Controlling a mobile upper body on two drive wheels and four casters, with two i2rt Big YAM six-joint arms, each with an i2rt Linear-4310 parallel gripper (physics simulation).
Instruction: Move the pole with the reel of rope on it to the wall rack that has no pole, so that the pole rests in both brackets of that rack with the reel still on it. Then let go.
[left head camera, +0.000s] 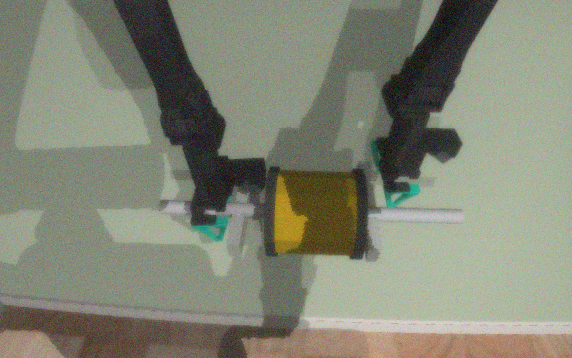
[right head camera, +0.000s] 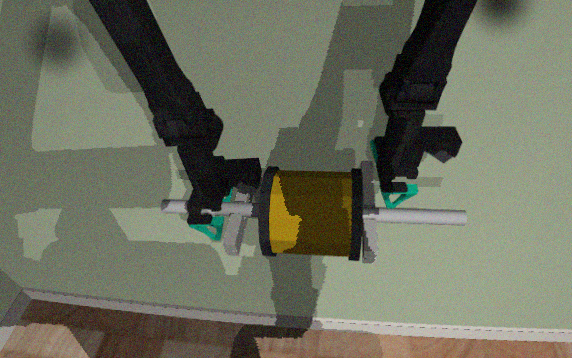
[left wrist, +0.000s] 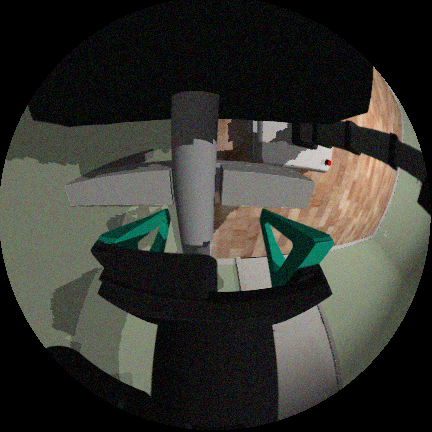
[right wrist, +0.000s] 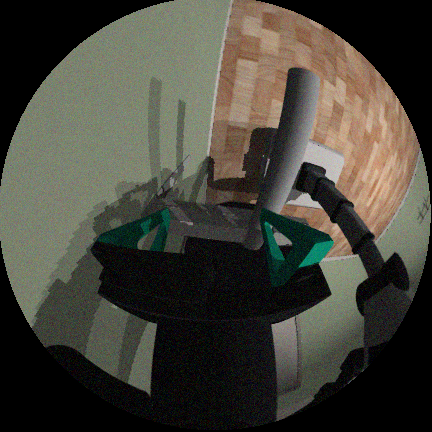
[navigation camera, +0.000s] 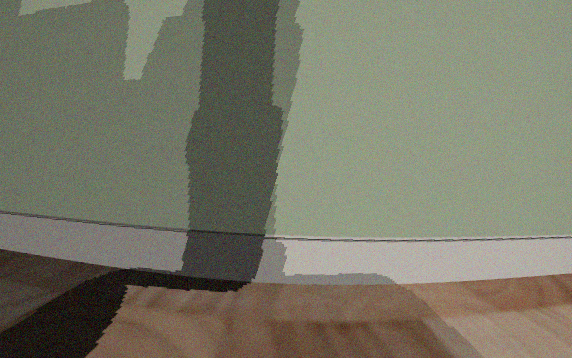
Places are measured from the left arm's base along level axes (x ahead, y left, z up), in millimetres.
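Pixels of known places: left gripper, between the fingertips: (left head camera: 222, 222) (right head camera: 221, 221) (left wrist: 214, 213); right gripper, between the fingertips: (left head camera: 385, 188) (right head camera: 385, 189) (right wrist: 214, 212).
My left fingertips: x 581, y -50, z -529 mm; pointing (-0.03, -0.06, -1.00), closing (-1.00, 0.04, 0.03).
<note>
For each thing: its middle in the pictures, then the offset to it from my left fingertips. "spot": a spot on its surface instead. Level surfaces: height alone.
- yellow rope, middle of its body: (right wrist: 235, 268) (right head camera: 313, 213) (left head camera: 314, 213) 3 mm ahead, 192 mm right, 18 mm up
- right-hand bracket, a spot on its surface: (right head camera: 369, 244) (left head camera: 373, 243) spot: 84 mm back, 295 mm right, 31 mm up
- wooden floor, height of its surface: 881 mm down
The pole (left head camera: 425, 215) (right head camera: 425, 217) (left wrist: 194, 200) (right wrist: 296, 125) lies roughly level, carrying the reel of yellow rope (left head camera: 320, 212) (right head camera: 315, 212) with black flanges. The pole passes through a grey left-hand bracket (left head camera: 236, 232) (right head camera: 233, 234) (left wrist: 120, 189); the right-hand bracket (left head camera: 373, 244) (right head camera: 369, 244) is partly hidden behind the reel. My left gripper (left head camera: 215, 213) (right head camera: 214, 212) (left wrist: 214, 213) is open, its fingers on either side of the pole outside the left-hand bracket. My right gripper (left head camera: 382, 176) (right head camera: 382, 175) (right wrist: 214, 212) is open and empty, slightly above the pole in the head views; the pole passes near one fingertip in its wrist view.
Behind the rack is a pale green wall (left head camera: 475, 270) (navigation camera: 425, 125) with arm shadows. A white skirting board (left head camera: 425, 326) (navigation camera: 425, 257) runs above the wooden floor (left head camera: 450, 346) (navigation camera: 350, 310). A white box-like base (left wrist: 312, 156) (right wrist: 327, 157) shows in the wrist views. No second rack shows.
</note>
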